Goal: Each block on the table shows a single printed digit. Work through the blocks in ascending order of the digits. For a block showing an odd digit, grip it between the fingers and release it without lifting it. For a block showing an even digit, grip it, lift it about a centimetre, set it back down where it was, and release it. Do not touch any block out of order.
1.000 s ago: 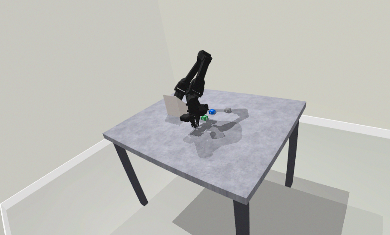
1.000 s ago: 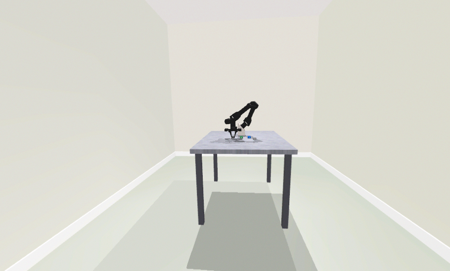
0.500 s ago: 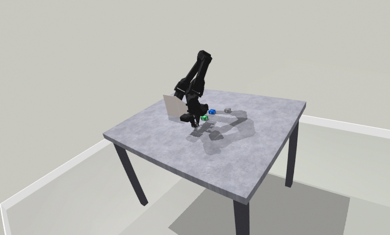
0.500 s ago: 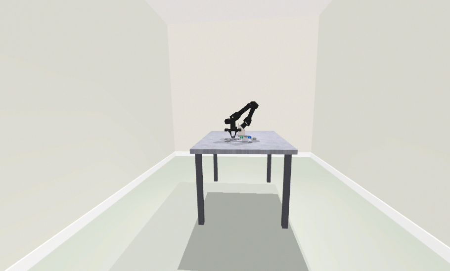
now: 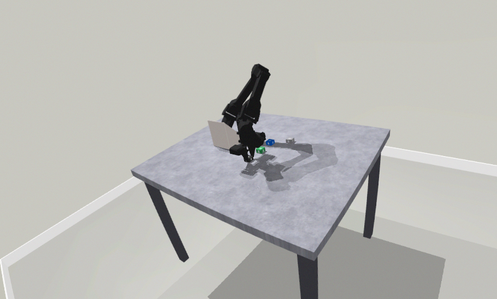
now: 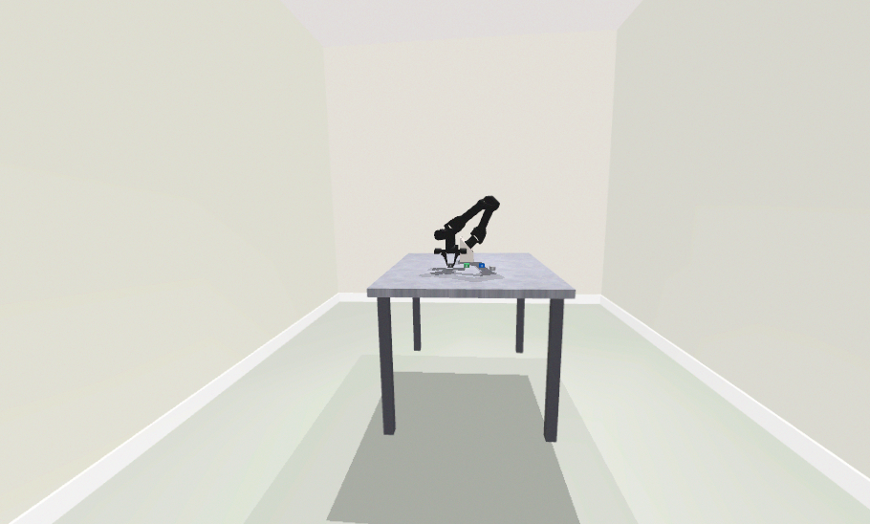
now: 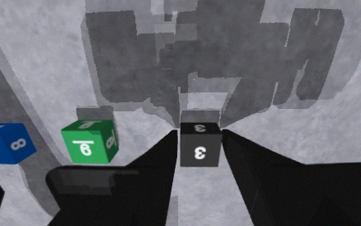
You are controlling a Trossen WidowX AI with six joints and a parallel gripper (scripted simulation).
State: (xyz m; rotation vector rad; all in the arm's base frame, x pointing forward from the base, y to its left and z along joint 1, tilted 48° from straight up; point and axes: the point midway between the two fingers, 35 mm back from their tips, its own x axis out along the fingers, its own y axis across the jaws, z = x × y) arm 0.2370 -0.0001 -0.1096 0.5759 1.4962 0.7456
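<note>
Right now my gripper tip is 10 mm past the black block. Round my gripper tip: grey block: 60 mm ahead, 240 mm to the left; green block: 10 mm behind, 90 mm to the left; blue block: 20 mm behind, 180 mm to the left.
</note>
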